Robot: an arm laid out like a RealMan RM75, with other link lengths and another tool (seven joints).
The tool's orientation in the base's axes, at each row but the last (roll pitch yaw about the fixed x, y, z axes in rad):
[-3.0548 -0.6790 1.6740]
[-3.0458 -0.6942 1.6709]
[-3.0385 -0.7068 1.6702]
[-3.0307 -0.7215 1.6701]
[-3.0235 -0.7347 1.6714]
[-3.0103 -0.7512 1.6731]
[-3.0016 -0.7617 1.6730]
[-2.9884 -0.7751 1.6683]
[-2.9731 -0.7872 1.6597]
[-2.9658 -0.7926 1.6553]
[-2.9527 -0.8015 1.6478]
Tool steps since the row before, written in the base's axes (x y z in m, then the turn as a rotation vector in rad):
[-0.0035 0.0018 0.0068 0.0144 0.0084 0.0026]
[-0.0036 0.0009 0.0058 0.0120 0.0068 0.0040]
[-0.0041 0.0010 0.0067 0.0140 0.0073 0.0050]
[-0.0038 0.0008 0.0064 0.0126 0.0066 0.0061]
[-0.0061 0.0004 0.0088 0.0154 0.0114 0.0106]
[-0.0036 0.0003 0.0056 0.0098 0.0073 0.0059]
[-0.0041 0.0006 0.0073 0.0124 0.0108 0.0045]
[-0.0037 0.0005 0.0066 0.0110 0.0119 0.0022]
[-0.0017 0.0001 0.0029 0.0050 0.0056 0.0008]
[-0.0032 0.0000 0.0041 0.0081 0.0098 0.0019]
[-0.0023 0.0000 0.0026 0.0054 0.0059 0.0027]
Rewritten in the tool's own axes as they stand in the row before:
[0.0059 -0.0036 -0.0036 0.0070 0.0153 0.0010]
[0.0047 -0.0038 -0.0033 0.0068 0.0126 -0.0007]
[0.0054 -0.0044 -0.0038 0.0077 0.0146 -0.0015]
[0.0051 -0.0041 -0.0036 0.0080 0.0130 -0.0025]
[0.0066 -0.0067 -0.0051 0.0144 0.0162 -0.0032]
[0.0043 -0.0040 -0.0031 0.0086 0.0104 -0.0014]
[0.0058 -0.0046 -0.0040 0.0100 0.0138 0.0014]
[0.0052 -0.0042 -0.0035 0.0092 0.0129 0.0040]
[0.0022 -0.0020 -0.0016 0.0042 0.0059 0.0021]
[0.0031 -0.0036 -0.0021 0.0077 0.0097 0.0035]
[0.0020 -0.0026 -0.0012 0.0057 0.0061 0.0009]

